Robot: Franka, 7 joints.
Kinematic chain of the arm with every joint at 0, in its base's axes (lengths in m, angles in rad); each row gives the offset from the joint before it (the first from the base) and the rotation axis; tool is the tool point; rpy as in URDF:
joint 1: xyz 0 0 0.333 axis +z
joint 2: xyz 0 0 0 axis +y
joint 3: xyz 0 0 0.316 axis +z
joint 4: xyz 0.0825 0 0 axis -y
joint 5: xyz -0.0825 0 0.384 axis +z
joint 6: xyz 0 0 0 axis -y
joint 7: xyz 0.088 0 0 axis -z
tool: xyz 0 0 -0.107 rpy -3.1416 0 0
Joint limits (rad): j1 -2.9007..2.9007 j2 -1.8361..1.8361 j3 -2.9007..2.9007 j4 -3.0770..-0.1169 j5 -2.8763..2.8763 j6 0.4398..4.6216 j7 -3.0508..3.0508
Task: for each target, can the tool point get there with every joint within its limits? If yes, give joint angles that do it. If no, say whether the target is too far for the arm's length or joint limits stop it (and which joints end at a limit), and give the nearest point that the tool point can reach.
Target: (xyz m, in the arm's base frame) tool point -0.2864 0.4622 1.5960
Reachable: no: too far | nearest point -0.1787 0.2884 1.1210 | short by 0.517 m
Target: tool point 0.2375 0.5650 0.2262
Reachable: yes | joints 0.1225 1.2361 1.0810 -1.7459 -2.2673 3.2080 -0.0278
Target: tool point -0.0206 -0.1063 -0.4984
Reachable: no: joint limits stop it (at a limit: joint 2) | nearest point -0.0283 -0.1461 -0.3435 | short by 0.160 m
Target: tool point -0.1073 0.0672 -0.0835
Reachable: yes | joints -2.4304 1.2839 -0.2364 -2.7052 0.3379 2.9431 2.2434
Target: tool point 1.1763 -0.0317 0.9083
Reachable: no: too far | nearest point 0.7704 -0.0208 0.7098 | short by 0.452 m
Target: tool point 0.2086 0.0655 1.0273
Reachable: yes | joints -1.7343 -0.3001 0.4175 -0.3713 -1.8443 4.0067 2.2911
